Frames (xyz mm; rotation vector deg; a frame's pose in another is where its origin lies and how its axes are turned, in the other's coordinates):
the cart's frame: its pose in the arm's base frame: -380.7 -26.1 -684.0 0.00 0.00 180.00
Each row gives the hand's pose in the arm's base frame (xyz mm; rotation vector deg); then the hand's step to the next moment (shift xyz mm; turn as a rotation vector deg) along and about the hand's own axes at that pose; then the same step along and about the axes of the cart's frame.
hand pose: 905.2 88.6 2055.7 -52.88 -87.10 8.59
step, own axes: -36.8 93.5 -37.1 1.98 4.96 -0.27
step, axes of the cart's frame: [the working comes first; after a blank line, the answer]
step, axes of the arm's base frame: 71.0 24.2 -76.5 2.70 4.42 -1.34

-71.0 -24.2 -76.5 -2.70 -4.42 -1.34
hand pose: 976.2 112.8 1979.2 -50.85 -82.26 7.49
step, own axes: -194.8 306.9 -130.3 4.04 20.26 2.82
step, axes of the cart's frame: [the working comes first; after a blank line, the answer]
step, axes of the arm's base frame: 208.8 39.9 -322.4 6.80 17.46 -9.14

-208.8 -39.9 -322.4 -6.80 -17.46 -9.14
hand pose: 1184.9 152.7 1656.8 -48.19 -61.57 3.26
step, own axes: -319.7 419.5 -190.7 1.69 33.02 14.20
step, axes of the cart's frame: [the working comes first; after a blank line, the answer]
step, axes of the arm's base frame: 133.9 45.8 -542.7 1.02 31.91 -16.59

-133.9 -45.8 -542.7 -1.02 -31.91 -16.59
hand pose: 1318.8 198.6 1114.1 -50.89 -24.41 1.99
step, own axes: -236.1 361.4 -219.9 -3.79 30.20 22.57
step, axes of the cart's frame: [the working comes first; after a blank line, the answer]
step, axes of the arm's base frame: -81.5 18.0 -477.2 -7.55 35.23 -11.73

81.5 -18.0 -477.2 7.55 -35.23 -11.73
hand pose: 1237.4 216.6 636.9 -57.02 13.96 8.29
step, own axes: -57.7 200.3 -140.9 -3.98 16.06 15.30
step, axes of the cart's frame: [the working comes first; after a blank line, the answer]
step, axes of the arm's base frame: -121.1 -11.6 -220.2 -5.45 21.50 -3.99

121.1 11.6 -220.2 5.45 -21.50 -3.99
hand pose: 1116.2 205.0 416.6 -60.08 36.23 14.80
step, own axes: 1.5 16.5 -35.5 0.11 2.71 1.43
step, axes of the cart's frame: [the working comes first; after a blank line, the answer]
step, axes of the arm's base frame: -19.7 -22.9 -25.0 -0.71 2.56 -1.54

19.7 22.9 -25.0 0.71 -2.56 -1.54
